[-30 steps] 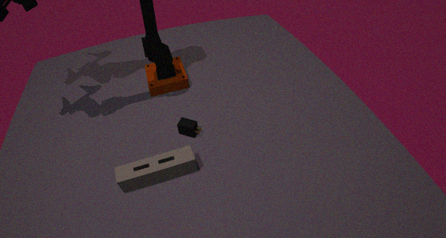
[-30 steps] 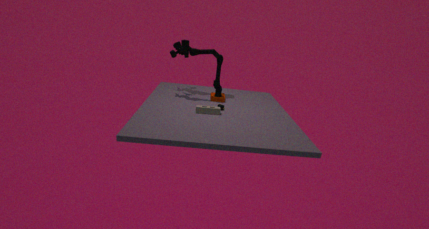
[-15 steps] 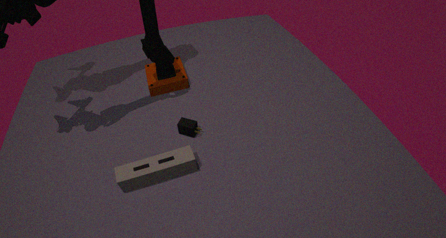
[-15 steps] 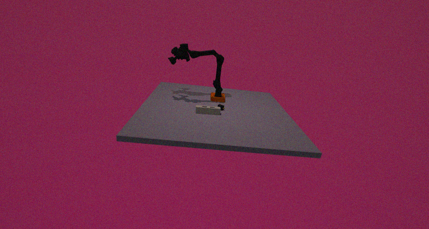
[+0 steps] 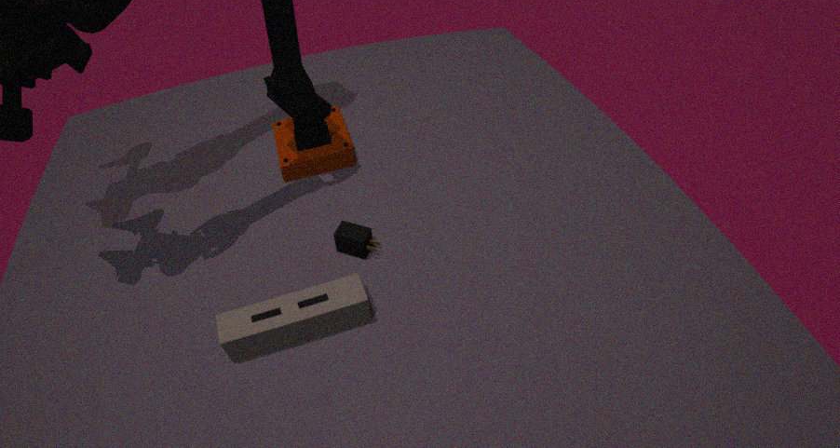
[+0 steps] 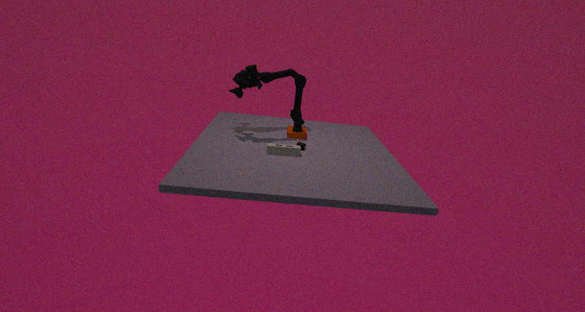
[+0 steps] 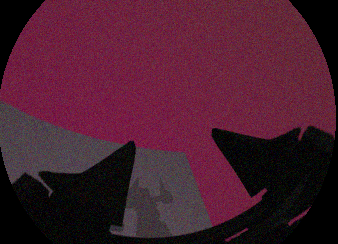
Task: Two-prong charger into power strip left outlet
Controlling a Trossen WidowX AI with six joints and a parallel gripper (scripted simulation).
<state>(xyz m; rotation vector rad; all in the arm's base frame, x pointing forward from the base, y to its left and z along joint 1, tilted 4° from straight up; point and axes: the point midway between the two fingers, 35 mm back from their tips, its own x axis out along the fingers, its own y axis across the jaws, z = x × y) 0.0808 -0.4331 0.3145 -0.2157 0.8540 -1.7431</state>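
Now: gripper tip 170 mm short of the two-prong charger, 510 mm to the right of it and 310 mm above it.
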